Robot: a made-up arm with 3 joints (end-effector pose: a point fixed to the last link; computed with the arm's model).
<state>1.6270 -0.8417 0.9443</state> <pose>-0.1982 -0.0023 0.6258 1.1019 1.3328 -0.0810</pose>
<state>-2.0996 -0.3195 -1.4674</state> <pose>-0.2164 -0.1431 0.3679 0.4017 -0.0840 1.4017</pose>
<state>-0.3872 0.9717 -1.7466</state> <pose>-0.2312 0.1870 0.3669 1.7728 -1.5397 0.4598</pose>
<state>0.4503 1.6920 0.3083</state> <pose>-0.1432 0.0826 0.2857 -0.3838 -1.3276 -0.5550</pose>
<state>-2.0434 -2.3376 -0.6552</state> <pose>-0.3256 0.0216 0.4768 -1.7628 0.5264 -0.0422</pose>
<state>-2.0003 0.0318 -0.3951</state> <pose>-0.1269 -0.1694 0.4180 -0.3952 -0.3317 1.7651</pose>
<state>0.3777 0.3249 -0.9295</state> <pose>-0.2088 0.2063 0.3788 0.7259 -0.9079 -0.5915</pose>
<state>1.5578 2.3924 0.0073</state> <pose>-0.0640 -0.0136 0.3245 -1.1846 -1.5568 -1.3056</pose>
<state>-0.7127 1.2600 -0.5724</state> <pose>-0.1687 0.0673 0.2742 0.7344 -1.4509 0.8601</pose>
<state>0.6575 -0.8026 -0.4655</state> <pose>-0.2412 0.1737 0.5615 0.6697 0.5958 -0.7870</pose>
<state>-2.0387 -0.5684 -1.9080</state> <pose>-0.2724 -0.0980 0.3599 0.6459 -0.1216 1.0466</pose>
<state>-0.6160 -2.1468 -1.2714</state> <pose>-0.2716 0.1691 0.5027 -0.3706 0.8906 -0.7102</pose>
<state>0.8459 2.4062 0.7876</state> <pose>-0.1003 0.0423 0.2962 -0.9594 -1.3202 -1.2383</pose>
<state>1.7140 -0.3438 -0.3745</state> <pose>-0.0825 0.1744 0.5823 1.0248 0.2953 -1.6875</pose>
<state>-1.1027 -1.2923 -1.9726</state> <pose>-0.3203 0.1002 0.3844 0.3912 -0.2335 -0.2212</pose>
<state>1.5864 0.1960 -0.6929</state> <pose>-0.0456 0.2015 0.4860 0.6336 -0.5166 -1.8045</pose>
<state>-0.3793 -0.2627 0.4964</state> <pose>-0.3348 -0.0160 0.4983 -0.5999 0.4448 0.4748</pose>
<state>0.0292 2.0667 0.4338</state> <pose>-0.0945 0.0434 0.2946 -0.3402 -1.7728 -0.2561</pose>
